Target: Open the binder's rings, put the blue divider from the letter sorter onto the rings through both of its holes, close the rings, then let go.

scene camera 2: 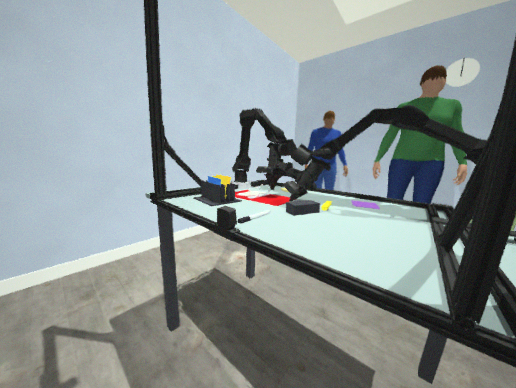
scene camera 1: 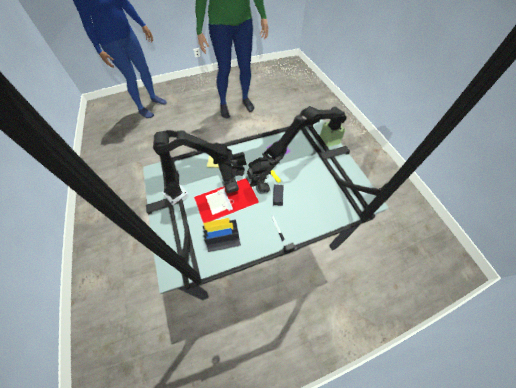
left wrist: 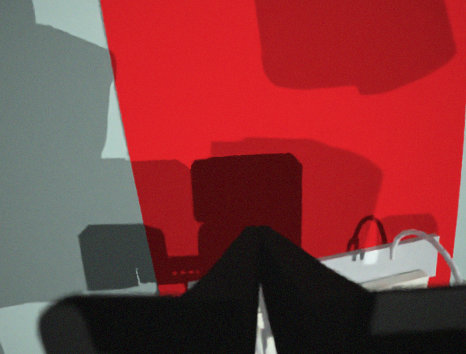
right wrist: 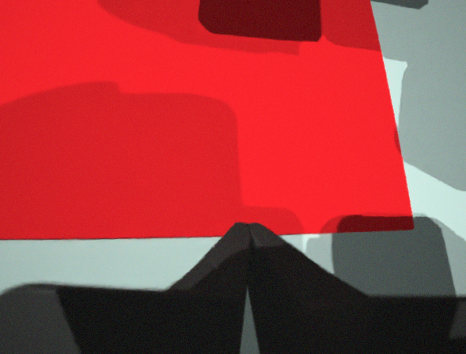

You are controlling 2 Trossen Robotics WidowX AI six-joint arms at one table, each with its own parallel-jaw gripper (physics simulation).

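Places are measured from the left arm's base along level axes (x back, y right, z up), in millimetres.
Pixels of known places: left gripper, fingertip midpoint: (scene camera 2: 272,189) (left wrist: 256,237); right gripper, fingertip midpoint: (scene camera 2: 290,200) (scene camera 1: 250,186) (right wrist: 246,235); left arm's base at its link origin: (scene camera 2: 240,181) (scene camera 1: 174,192); right arm's base at its link origin: (scene camera 1: 334,126).
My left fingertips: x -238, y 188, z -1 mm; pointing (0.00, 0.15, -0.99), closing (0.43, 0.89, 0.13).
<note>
Ahead of a thing's pixels: the offset from my left fingertips to its top centre. "*": to the spot under its first point.
The red binder @[* dx -20, dy +94, dz -33 mm] (scene camera 1: 246,199) (scene camera 2: 272,200) (left wrist: 190,110) (right wrist: 310,125) lies spread open, with white pages @[dx +104, dy +1, dz -21 mm] (scene camera 1: 216,204) on its left part in scene camera 1. In the left wrist view a grey ring @[* dx +44, dy +66, dz -13 mm] (left wrist: 411,232) rises from the metal strip @[* dx +55, dy +34, dz -28 mm] (left wrist: 345,264); whether it is open or closed is unclear. Another ring is not visible there; my fingers cover part of the strip. My left gripper (left wrist: 256,237) is shut and empty above the binder beside the strip. My right gripper (right wrist: 246,235) is shut and empty over the binder's right edge. The blue divider @[dx +219, dy +168, dz +61 mm] (scene camera 1: 219,233) (scene camera 2: 214,180) stands in the dark letter sorter @[dx +202, dy +160, dz +40 mm] (scene camera 1: 223,244) (scene camera 2: 212,193).
Yellow dividers (scene camera 1: 217,225) (scene camera 2: 223,179) share the sorter. A dark block @[dx -155, dy +198, dz -1 mm] (scene camera 1: 278,195) (scene camera 2: 302,207), a marker @[dx -20, dy +323, dz -23 mm] (scene camera 1: 277,228) (scene camera 2: 254,216), a yellow object @[dx -242, dy +80, dz -22 mm] (scene camera 1: 275,176) (scene camera 2: 326,205) and a purple sheet @[dx -407, dy -32, dz -34 mm] (scene camera 2: 365,204) lie to the right. The two grippers are close together. Black rails frame the table.
</note>
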